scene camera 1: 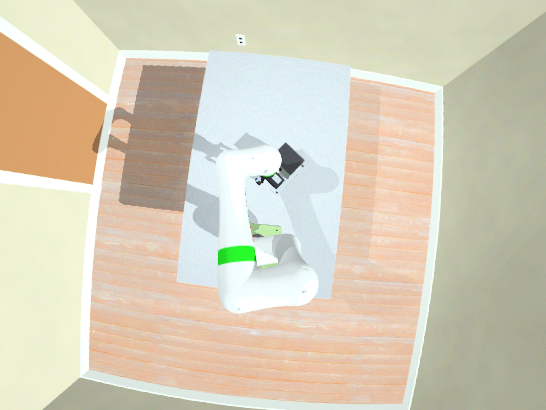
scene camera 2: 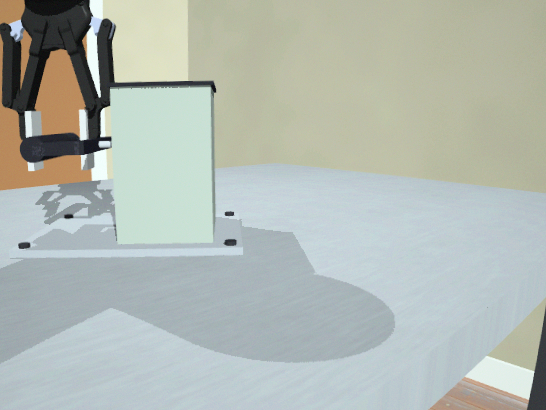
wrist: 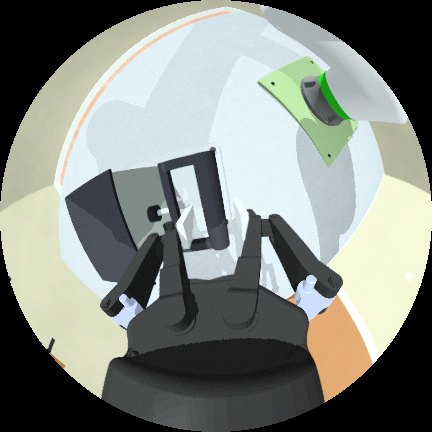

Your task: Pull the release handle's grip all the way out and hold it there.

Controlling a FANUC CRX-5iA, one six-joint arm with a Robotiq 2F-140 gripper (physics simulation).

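The release handle's dark grip (scene camera 2: 32,149) (wrist: 210,200) is a thick round bar on a rectangular loop, standing out from the side of a pale green housing (scene camera 2: 162,165) (wrist: 137,195) with a dark top. A short white rod (scene camera 2: 105,144) shows between loop and housing. My gripper (scene camera 2: 60,165) (wrist: 213,209) is partly open and points down at the handle. In the wrist view one white pad is on the loop's inner side and the other beyond the bar, with visible gaps beside the bar. In scene camera 2 the pad tips reach below grip height. My arm hides most of the gripper in scene camera 1.
The housing stands on a pale base plate (scene camera 2: 180,251) with black bolts, on the light grey table (scene camera 1: 280,95) (scene camera 2: 350,225). A black knob (wrist: 154,213) is near the housing's face. My arm's green mounting plate (scene camera 1: 270,230) (wrist: 287,82) lies on the table.
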